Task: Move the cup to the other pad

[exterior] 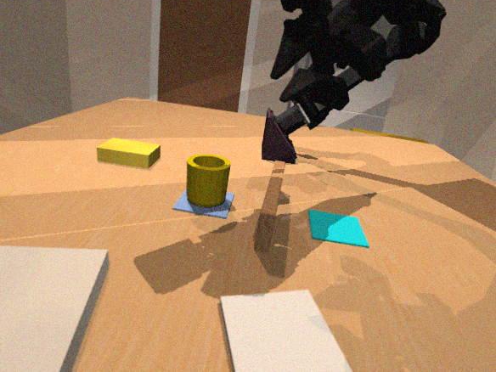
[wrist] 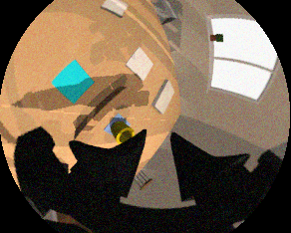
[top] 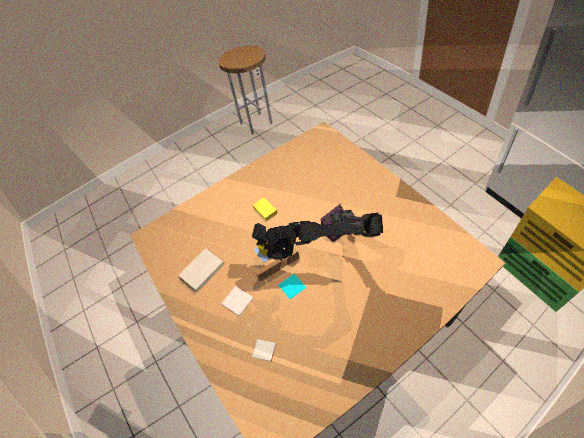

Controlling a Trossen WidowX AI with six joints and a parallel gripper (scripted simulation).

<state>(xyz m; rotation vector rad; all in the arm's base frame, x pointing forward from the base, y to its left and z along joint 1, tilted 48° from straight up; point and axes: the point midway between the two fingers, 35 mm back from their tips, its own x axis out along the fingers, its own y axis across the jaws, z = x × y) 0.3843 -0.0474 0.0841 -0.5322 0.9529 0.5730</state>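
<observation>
My gripper tip is 5 cm past the cup, 10 cm to the left of it and 17 cm above it. From my gripper tip the other things lie so: pale blue pad (4 cm behind, 9 cm to the right, 21 cm below); then cyan pad (5 cm behind, 13 cm to the left, 21 cm below).
</observation>
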